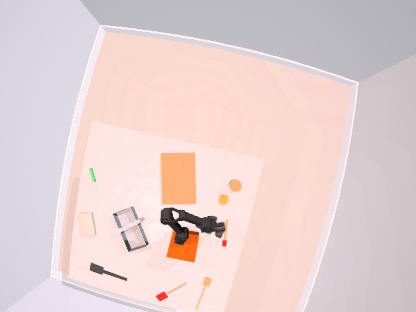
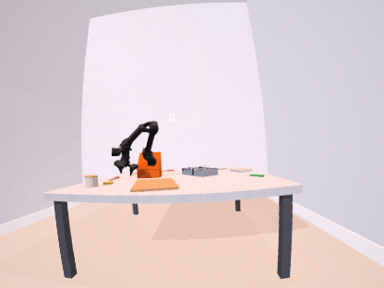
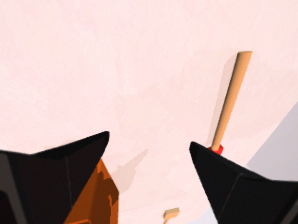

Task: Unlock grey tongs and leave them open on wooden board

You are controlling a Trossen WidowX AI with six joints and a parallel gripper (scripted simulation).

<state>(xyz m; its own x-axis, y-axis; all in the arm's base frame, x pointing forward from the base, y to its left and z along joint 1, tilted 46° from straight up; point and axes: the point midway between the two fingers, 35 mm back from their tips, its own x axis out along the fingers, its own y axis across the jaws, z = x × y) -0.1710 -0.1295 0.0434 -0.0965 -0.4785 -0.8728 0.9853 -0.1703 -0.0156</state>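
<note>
My gripper tip is now 55 cm short of the roasting tin, 18 cm to the right of it and 1 cm above it. The rest, counted from my gripper tip: red spatula 16 cm ahead, 62 cm to the left, 3 cm below; then black spatula 68 cm ahead, 62 cm to the left, 3 cm below; then wooden board 31 cm ahead, 27 cm to the right, 3 cm below.
</note>
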